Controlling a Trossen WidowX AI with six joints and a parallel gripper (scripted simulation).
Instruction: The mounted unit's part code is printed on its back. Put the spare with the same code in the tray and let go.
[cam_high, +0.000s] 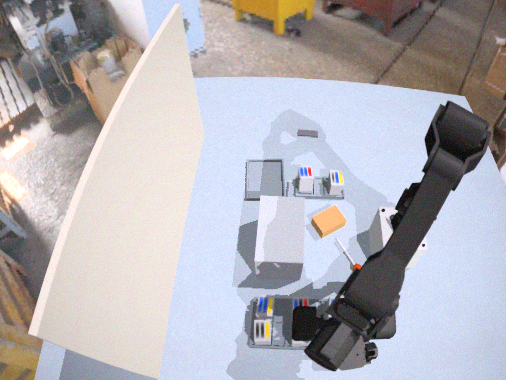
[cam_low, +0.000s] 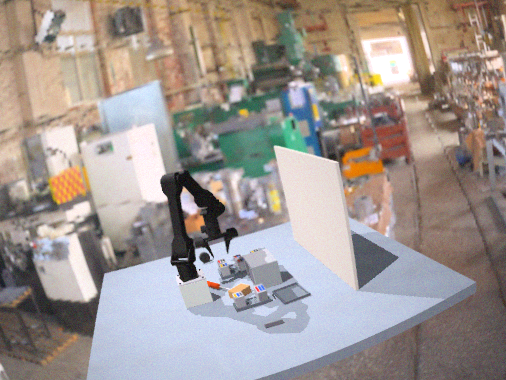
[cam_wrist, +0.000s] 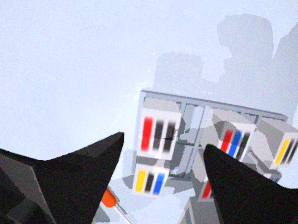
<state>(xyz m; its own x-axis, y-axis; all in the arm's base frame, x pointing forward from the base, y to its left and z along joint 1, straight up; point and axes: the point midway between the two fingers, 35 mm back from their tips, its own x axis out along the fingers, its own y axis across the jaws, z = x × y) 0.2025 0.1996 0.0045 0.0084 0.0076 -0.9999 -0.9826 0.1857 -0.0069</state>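
Right now my gripper tip is 3 cm above the grey spare block, 1 cm to the left of it and 1 cm past it. Also, from my gripper tip: cardboard box: 29 cm to the right, 6 cm below, 5 cm behind; then black tape roll: 19 cm to the left, 5 cm below, 3 cm behind; then mounted unit: 24 cm to the right, 8 cm ahead, 2 cm below.
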